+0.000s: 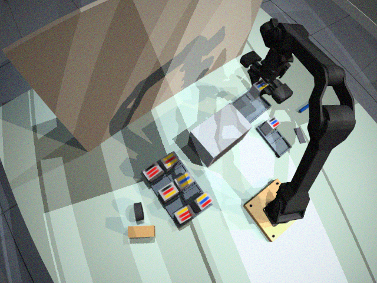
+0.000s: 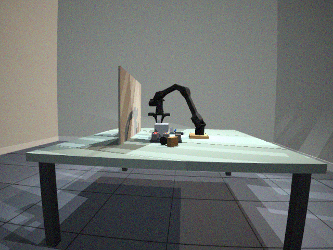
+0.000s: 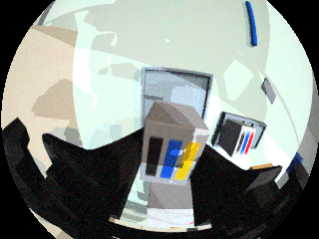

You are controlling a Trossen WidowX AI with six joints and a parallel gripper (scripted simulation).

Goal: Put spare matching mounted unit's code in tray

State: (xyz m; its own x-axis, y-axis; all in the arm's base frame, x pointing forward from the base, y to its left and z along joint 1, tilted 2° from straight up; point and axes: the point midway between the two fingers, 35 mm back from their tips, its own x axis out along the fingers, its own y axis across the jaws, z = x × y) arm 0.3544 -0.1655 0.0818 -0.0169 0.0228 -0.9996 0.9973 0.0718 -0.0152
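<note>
Right now the dark tray is 80 mm below my gripper tip and 10 mm behind it. Also, from my gripper tip: dark rack: 150 mm behind, 70 mm below, 10 mm to the left; grey box: 200 mm to the left, 60 mm behind, 30 mm below; blue pen: 230 mm to the right, 120 mm behind, 80 mm below.
</note>
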